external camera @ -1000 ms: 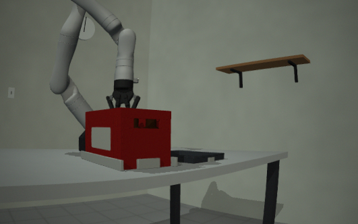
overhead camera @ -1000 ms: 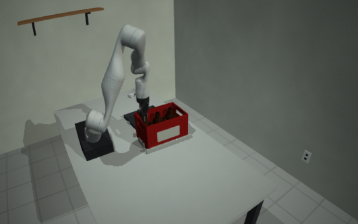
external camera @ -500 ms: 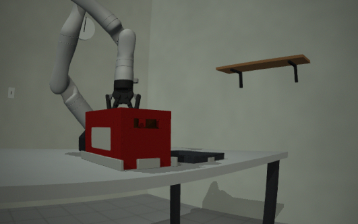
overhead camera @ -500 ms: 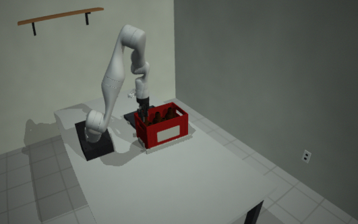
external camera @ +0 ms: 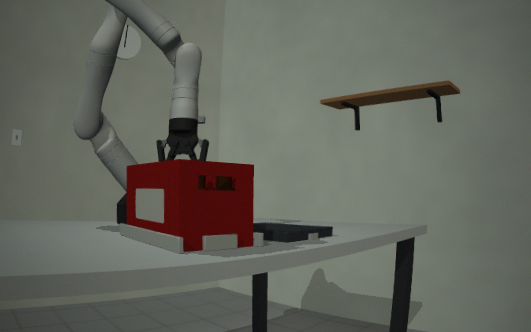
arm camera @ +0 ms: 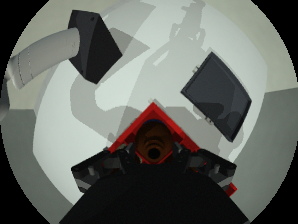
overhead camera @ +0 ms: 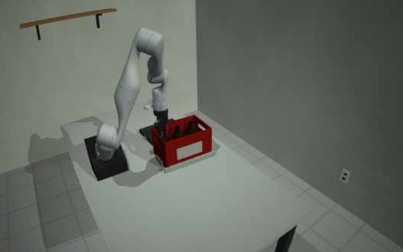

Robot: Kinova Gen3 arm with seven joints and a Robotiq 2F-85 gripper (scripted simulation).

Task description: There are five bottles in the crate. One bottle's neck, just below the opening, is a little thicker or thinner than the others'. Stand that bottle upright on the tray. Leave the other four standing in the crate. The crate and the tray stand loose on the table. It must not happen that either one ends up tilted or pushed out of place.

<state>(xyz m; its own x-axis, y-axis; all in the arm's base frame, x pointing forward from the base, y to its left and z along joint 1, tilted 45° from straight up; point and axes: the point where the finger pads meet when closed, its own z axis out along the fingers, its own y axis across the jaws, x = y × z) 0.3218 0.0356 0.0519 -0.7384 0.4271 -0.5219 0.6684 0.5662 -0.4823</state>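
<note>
Right now my hand is 90 mm short of the red crate, 70 mm above it and 40 mm to the left of it. The rest, counted from my hand: dark tray: 240 mm to the left, 140 mm below, 80 mm ahead.
</note>
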